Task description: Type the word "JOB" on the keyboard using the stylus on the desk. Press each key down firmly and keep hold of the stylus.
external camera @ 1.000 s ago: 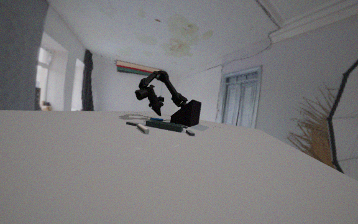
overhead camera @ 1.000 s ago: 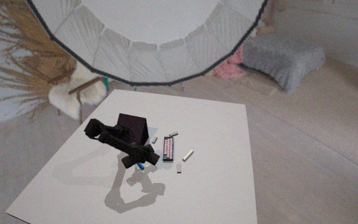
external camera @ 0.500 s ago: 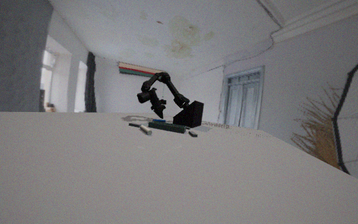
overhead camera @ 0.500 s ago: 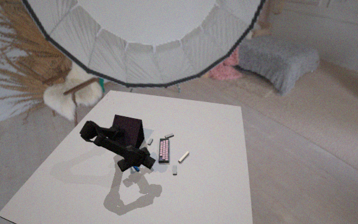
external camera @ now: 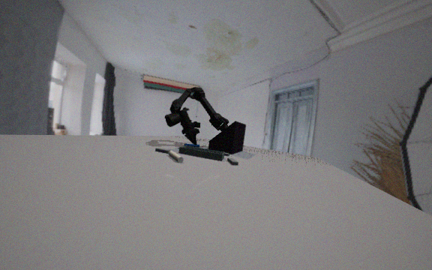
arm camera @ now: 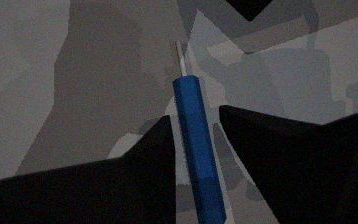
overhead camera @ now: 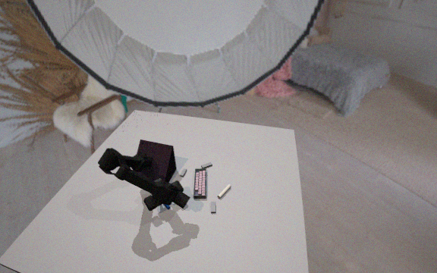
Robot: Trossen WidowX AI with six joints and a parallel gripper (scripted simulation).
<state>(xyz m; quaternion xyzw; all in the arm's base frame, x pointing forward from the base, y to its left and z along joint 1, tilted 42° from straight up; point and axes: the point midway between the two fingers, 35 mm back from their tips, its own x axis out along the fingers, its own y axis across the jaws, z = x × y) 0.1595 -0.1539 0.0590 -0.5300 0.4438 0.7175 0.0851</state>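
Right now the grey block is 21 cm to the left of my gripper tip, 4 cm ahead of it and 1 cm below it. From my gripper tip the other things lie so: blue stylus: 1 cm to the left, 1 cm below, 1 cm behind; then white cylinder: 29 cm ahead, 13 cm to the left, 1 cm below.
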